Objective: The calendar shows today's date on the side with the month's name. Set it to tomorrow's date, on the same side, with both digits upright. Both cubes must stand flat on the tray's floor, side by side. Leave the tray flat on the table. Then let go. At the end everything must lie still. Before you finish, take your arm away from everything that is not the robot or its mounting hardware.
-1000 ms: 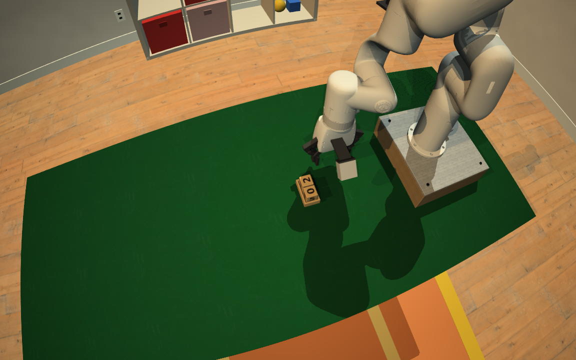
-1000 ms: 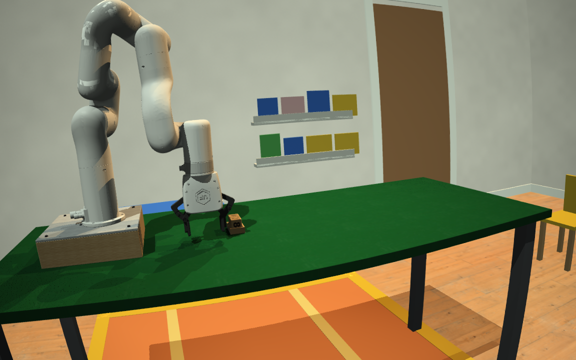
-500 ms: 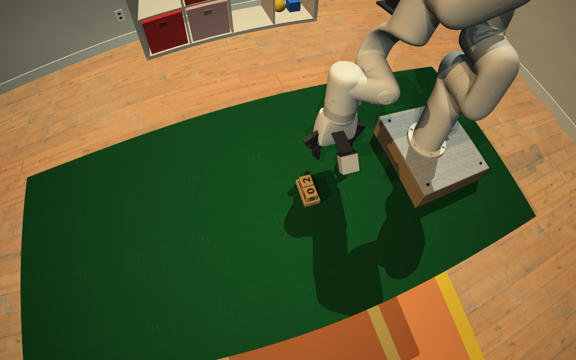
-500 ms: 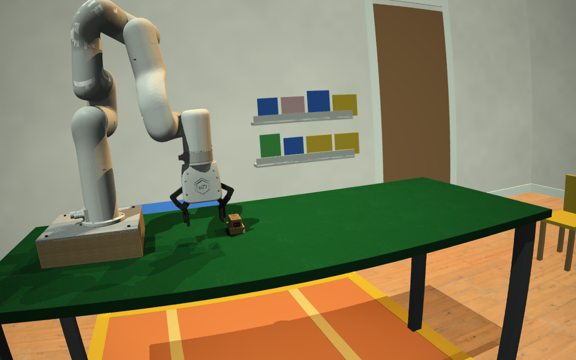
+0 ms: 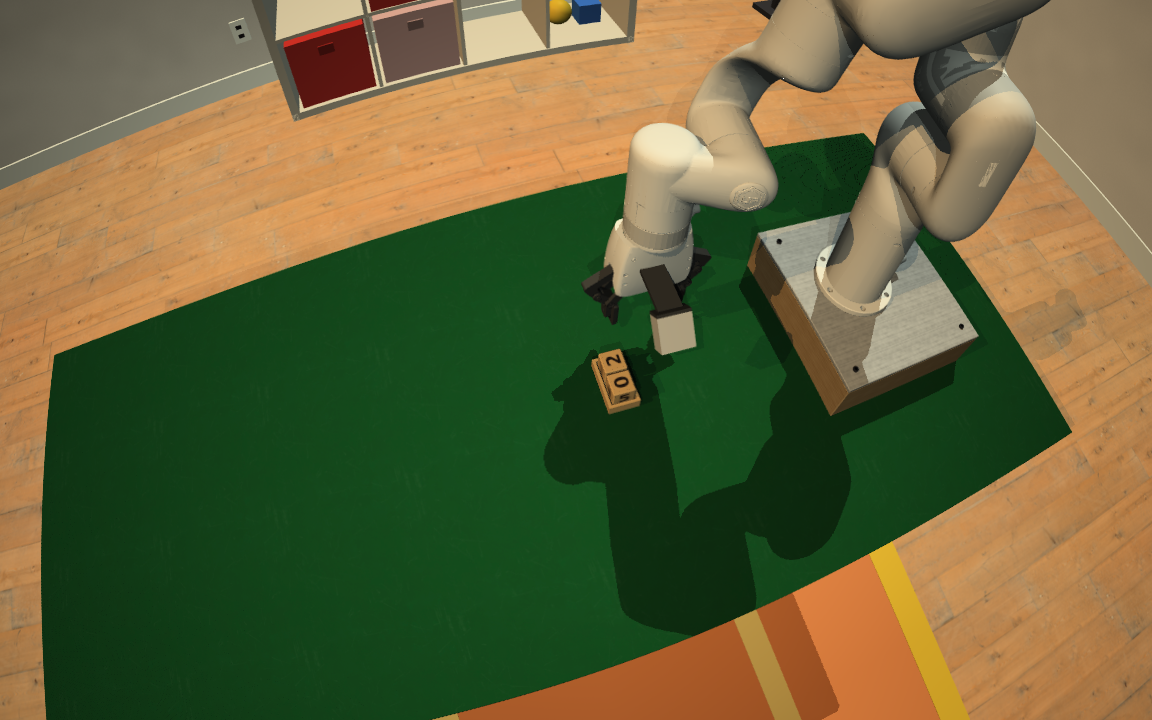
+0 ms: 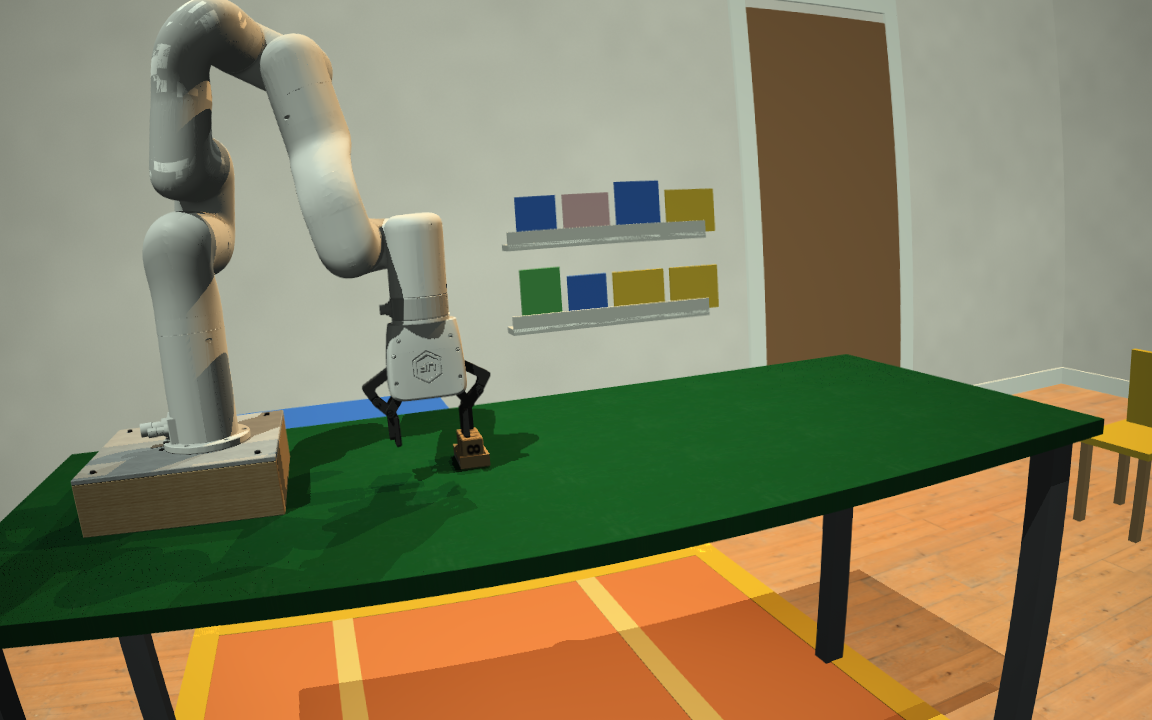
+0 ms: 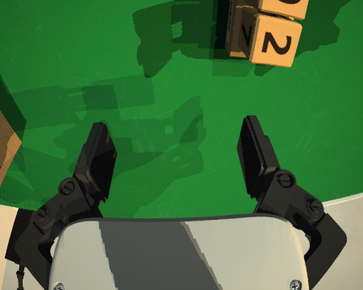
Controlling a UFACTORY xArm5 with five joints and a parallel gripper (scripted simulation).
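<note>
My hand is 8 cm short of the date cube, 8 cm to the right of it and 4 cm above it. From my hand the other things lie so: wooden tray (7 cm ahead, 6 cm to the left, 6 cm below).
</note>
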